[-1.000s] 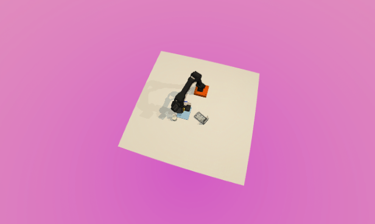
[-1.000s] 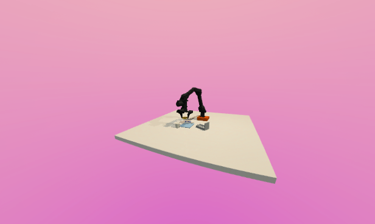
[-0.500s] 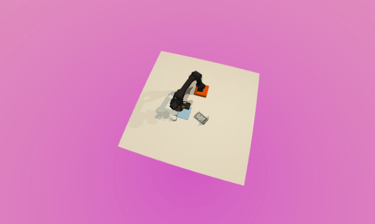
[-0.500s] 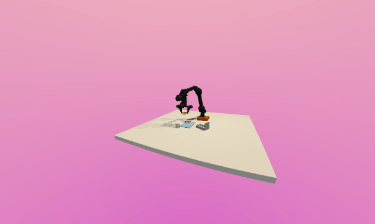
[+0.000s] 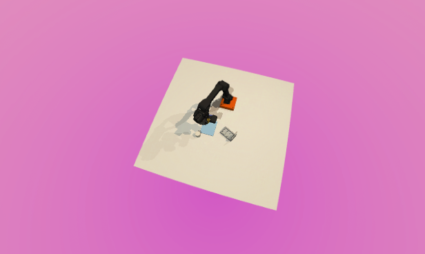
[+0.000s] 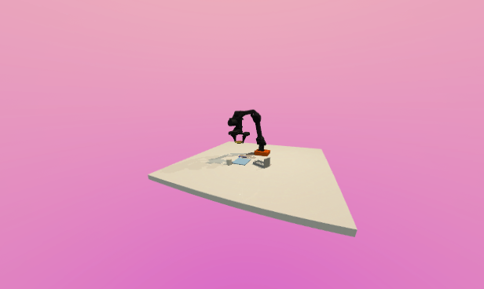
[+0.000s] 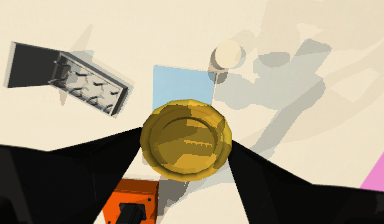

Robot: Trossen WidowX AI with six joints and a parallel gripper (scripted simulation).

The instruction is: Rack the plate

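Now: the grey dish rack 20 mm ahead of my gripper tip, 210 mm to the left of it and 150 mm below it. From my gripper tip the other things lie so: yellow plate: 10 mm above; cream cup: 90 mm ahead, 60 mm to the right, 150 mm below; light blue mat: 10 mm behind, 20 mm to the left, 170 mm below.
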